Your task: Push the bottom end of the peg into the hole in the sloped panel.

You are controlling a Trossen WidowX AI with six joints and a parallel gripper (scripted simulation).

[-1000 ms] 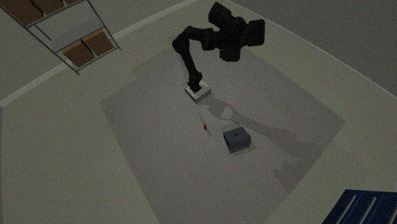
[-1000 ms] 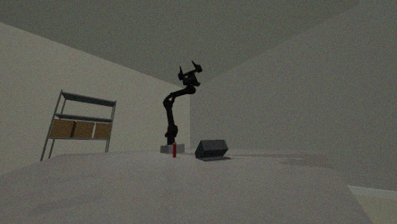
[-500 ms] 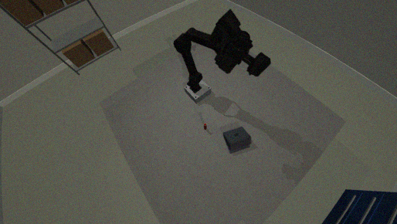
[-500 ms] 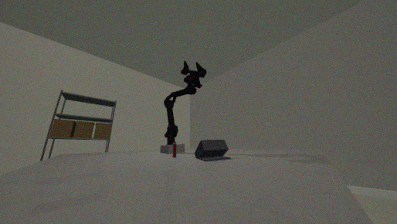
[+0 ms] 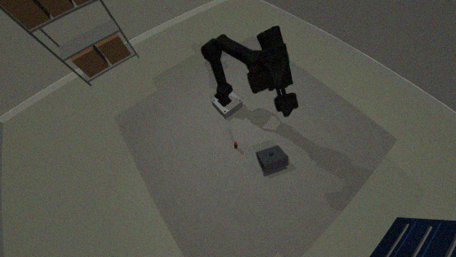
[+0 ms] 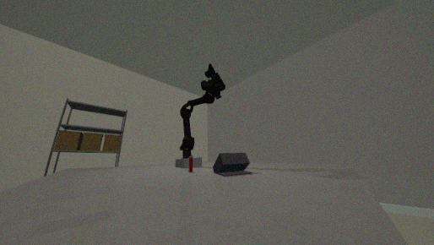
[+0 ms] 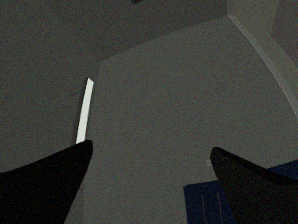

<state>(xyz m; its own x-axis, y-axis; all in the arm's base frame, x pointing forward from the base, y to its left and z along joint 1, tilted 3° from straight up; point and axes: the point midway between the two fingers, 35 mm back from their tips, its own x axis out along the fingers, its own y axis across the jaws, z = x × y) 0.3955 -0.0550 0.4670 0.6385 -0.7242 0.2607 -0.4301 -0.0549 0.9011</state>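
My gripper tip is 14 cm past the red peg, 3 cm to the left of it and 49 cm above it. Round my gripper tip: dark sloped panel 4 cm ahead, 6 cm to the left, 52 cm below.
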